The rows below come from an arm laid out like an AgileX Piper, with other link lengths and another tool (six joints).
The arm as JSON. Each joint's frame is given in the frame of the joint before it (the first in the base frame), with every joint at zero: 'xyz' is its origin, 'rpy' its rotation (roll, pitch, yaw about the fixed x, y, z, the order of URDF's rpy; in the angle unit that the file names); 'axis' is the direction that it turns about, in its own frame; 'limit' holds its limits. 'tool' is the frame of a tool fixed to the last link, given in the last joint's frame.
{
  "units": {
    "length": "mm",
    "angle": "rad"
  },
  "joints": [
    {
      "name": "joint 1",
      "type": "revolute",
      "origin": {
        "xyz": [
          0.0,
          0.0,
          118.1
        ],
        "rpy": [
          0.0,
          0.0,
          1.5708
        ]
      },
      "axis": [
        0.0,
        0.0,
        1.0
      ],
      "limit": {
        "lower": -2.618,
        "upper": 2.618
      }
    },
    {
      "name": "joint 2",
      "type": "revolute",
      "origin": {
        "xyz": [
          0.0,
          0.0,
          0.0
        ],
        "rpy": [
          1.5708,
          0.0,
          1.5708
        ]
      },
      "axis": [
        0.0,
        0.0,
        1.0
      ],
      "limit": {
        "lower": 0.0,
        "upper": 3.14
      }
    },
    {
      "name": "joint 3",
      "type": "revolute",
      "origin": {
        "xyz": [
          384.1,
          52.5,
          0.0
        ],
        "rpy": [
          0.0,
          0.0,
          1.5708
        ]
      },
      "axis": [
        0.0,
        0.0,
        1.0
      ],
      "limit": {
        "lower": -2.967,
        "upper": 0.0
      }
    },
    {
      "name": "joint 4",
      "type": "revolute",
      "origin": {
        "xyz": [
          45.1,
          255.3,
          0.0
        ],
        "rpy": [
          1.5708,
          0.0,
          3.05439
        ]
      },
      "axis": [
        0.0,
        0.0,
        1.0
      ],
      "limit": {
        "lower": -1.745,
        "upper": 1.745
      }
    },
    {
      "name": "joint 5",
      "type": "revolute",
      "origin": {
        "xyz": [
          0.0,
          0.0,
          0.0
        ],
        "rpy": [
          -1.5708,
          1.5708,
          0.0
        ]
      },
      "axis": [
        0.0,
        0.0,
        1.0
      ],
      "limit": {
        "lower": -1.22,
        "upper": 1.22
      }
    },
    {
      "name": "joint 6",
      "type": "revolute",
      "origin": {
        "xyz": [
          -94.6,
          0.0,
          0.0
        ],
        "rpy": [
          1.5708,
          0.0,
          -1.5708
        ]
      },
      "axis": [
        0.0,
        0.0,
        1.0
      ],
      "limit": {
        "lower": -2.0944,
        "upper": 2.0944
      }
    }
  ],
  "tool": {
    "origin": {
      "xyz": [
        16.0,
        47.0,
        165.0
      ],
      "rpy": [
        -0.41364,
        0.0,
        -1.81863
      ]
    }
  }
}
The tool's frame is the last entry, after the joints.
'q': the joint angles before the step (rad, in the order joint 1, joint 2, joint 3, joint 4, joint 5, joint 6). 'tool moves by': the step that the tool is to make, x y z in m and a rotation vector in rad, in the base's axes. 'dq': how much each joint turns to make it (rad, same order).
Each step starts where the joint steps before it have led.
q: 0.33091 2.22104 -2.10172 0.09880 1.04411 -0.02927
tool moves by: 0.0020 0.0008 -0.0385 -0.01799 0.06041 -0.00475
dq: -0.00005 0.06093 -0.00261 0.00002 0.00419 0.00574
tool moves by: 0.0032 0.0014 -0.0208 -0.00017 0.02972 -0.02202
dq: 0.00005 0.03507 -0.00207 -0.00002 -0.00687 0.02353
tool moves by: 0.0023 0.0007 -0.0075 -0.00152 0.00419 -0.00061
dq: -0.00002 0.01449 -0.00392 0.00001 -0.00615 -0.00002
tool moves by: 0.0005 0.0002 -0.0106 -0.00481 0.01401 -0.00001
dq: 0.00005 0.01798 -0.00311 -0.00002 -0.00006 0.00006
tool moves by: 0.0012 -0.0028 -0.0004 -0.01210 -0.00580 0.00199
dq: 0.00002 -0.00014 -0.00114 -0.01347 -0.00027 -0.00001
